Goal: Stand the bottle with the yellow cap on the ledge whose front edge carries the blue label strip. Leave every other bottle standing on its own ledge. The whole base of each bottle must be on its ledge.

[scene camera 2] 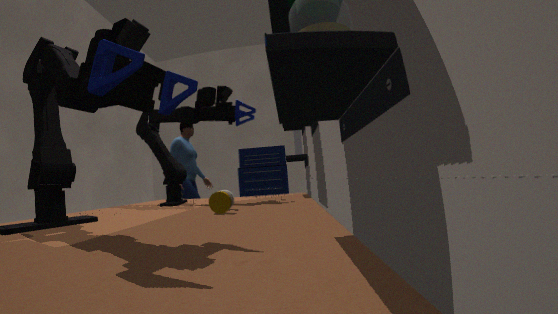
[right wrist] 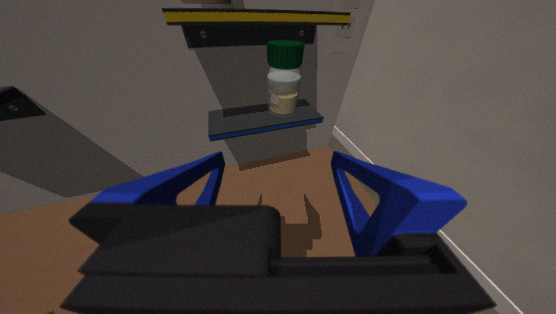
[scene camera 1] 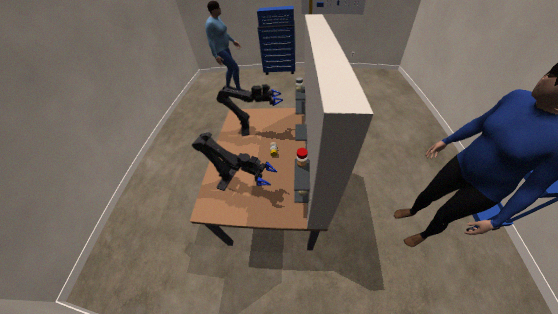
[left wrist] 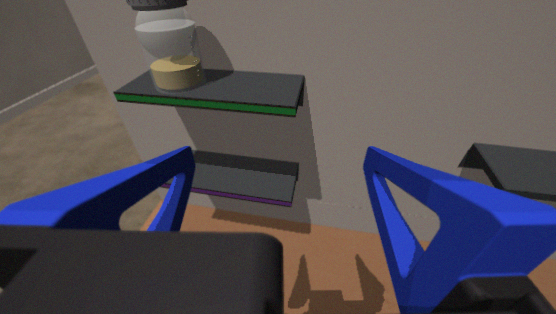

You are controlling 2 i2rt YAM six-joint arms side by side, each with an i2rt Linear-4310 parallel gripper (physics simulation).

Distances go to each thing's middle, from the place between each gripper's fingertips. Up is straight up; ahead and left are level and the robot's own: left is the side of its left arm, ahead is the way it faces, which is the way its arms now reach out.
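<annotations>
I see the green-capped bottle [right wrist: 284, 57] 110 mm below my left hand, 720 mm to the right of it and 200 mm ahead of it.
Counted from my right hand, the green-capped bottle is 5 cm to the right and 17 cm ahead. By its middle, the green-capped bottle is nearer to my right hand than to my left hand.
</annotations>
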